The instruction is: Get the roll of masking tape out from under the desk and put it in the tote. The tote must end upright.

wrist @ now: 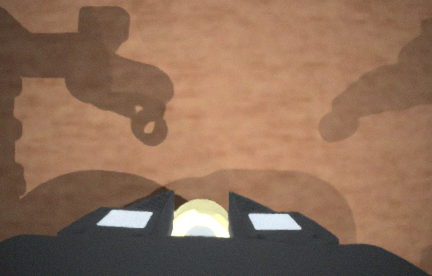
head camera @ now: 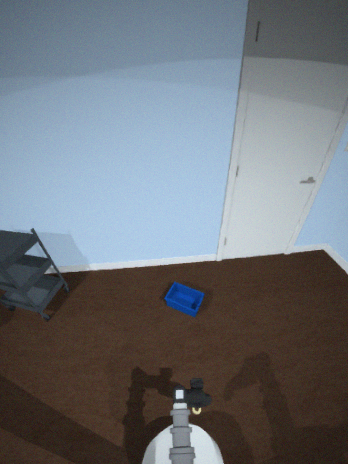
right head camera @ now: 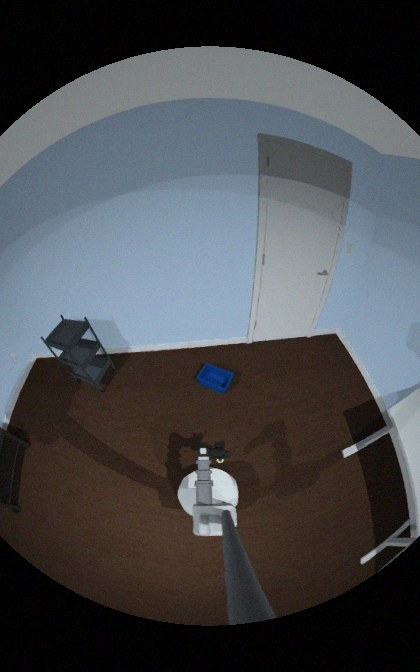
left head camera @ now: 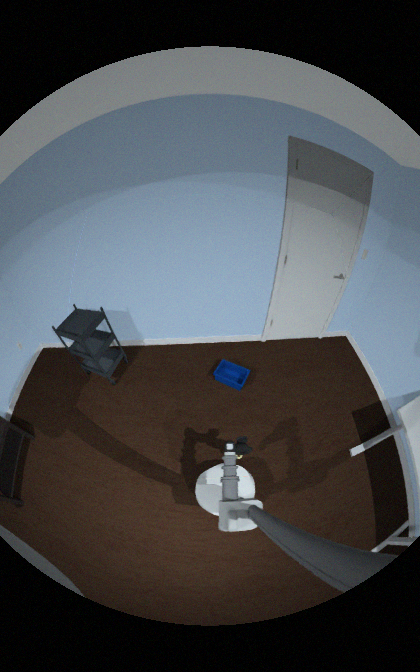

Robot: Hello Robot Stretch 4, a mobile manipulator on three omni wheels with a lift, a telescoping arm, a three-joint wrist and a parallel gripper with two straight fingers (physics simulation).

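Frame: origin at the robot's base, x ahead, y left, z up, level; centimetres.
Seen in the pictures: gripper, between the fingertips: (wrist: 201,209).
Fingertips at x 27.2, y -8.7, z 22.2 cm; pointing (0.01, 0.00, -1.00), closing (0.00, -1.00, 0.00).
Pixels of each thing's top centre, then the offset from my fingertips to it. Level surfaces: height alone.
- masking tape, centre of its top: (wrist: 200,241) (head camera: 196,408) dx -2.1, dy +0.0, dz +0.5 cm
- blue tote, centre of its top: (head camera: 184,295) (left head camera: 231,371) dx +76.6, dy +0.7, dz -13.0 cm
- white desk, height of its surface: dz +47.0 cm
The roll of masking tape (head camera: 196,413) (wrist: 201,206) is pale yellow and sits between the two dark fingers of my gripper (head camera: 197,406) (wrist: 201,209), which is shut on it. In the wrist view the lower part of the roll is hidden by the gripper body. Gripper and roll are above the floor, just in front of my base and out from under the desk. The blue tote (head camera: 180,306) (left head camera: 227,383) (right head camera: 211,386) stands upright on the floor, ahead of the gripper and apart from it, with its open top up. The white desk (left head camera: 413,425) (right head camera: 406,425) is at the right edge of both side head views.
A dark three-shelf cart (head camera: 25,243) (left head camera: 82,320) (right head camera: 70,331) stands at the left by the wall. A white door (head camera: 280,150) is at the back right. A dark rack (left head camera: 20,430) (right head camera: 16,440) shows at the far left edge. White desk legs (left head camera: 375,442) (right head camera: 367,441) reach over the floor at the right.
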